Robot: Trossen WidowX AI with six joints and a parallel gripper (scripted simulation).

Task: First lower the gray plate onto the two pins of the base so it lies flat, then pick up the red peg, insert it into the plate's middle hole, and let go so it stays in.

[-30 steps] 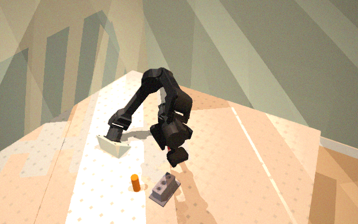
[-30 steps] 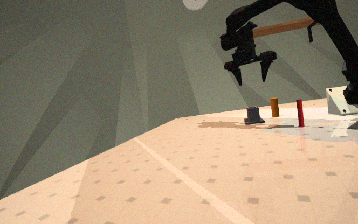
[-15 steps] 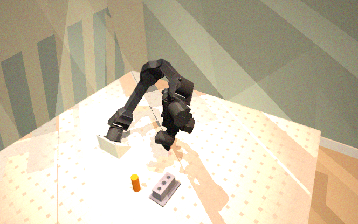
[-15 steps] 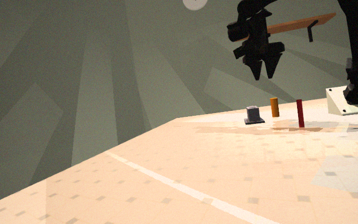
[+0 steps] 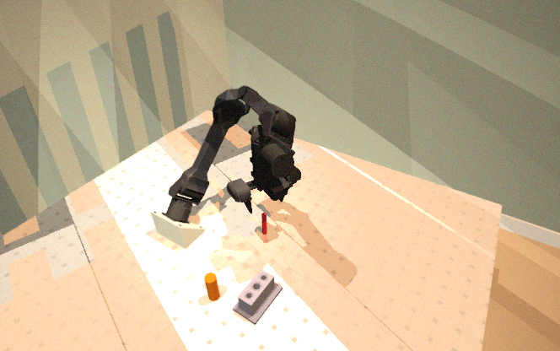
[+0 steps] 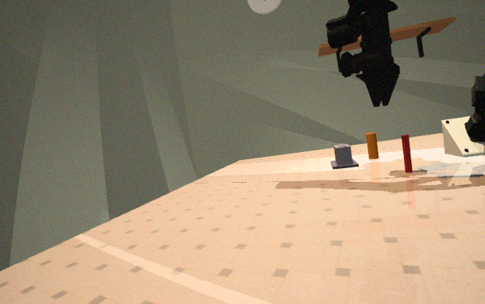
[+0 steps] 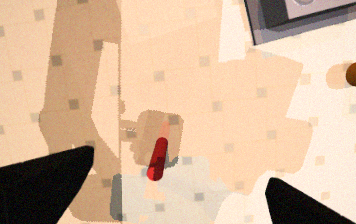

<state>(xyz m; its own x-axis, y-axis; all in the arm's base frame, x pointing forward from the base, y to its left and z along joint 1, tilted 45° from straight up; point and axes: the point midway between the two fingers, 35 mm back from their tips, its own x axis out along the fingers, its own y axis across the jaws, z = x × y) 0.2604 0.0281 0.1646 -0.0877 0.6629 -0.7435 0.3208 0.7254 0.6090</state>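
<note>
Right now my gripper tip is 11 cm above the red peg, 3 cm to the right of it and 3 cm past it. Round my gripper tip: orange cylinder: 22 cm to the right, 11 cm below, 1 cm ahead; then base: 15 cm to the right, 14 cm below, 10 cm ahead; then gray plate: 15 cm to the right, 10 cm below, 10 cm ahead.
</note>
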